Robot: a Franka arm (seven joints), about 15 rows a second.
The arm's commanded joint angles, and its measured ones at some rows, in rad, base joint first. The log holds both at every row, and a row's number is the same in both.
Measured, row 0:
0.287, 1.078, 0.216, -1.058, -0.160, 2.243, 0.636
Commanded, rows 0 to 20:
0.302, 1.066, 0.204, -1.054, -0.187, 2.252, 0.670
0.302, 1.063, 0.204, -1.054, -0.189, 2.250, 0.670
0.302, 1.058, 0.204, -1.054, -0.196, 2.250, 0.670
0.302, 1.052, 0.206, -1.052, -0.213, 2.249, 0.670
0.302, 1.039, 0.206, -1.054, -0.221, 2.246, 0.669
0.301, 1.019, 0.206, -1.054, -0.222, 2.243, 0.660
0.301, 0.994, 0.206, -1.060, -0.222, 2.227, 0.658
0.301, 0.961, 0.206, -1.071, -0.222, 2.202, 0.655
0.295, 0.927, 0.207, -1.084, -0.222, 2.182, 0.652
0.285, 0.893, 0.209, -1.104, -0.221, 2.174, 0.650
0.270, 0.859, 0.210, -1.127, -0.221, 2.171, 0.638
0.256, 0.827, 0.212, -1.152, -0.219, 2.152, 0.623
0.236, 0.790, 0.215, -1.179, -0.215, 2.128, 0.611
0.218, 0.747, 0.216, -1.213, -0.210, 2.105, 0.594
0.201, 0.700, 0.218, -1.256, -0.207, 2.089, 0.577
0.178, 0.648, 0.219, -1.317, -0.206, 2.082, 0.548
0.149, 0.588, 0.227, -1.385, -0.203, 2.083, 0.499
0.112, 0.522, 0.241, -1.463, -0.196, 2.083, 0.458
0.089, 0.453, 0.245, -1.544, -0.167, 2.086, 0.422
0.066, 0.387, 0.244, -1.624, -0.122, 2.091, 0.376
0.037, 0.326, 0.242, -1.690, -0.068, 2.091, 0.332
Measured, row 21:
0.098, 0.528, 0.231, -1.438, -0.154, 2.068, 0.423
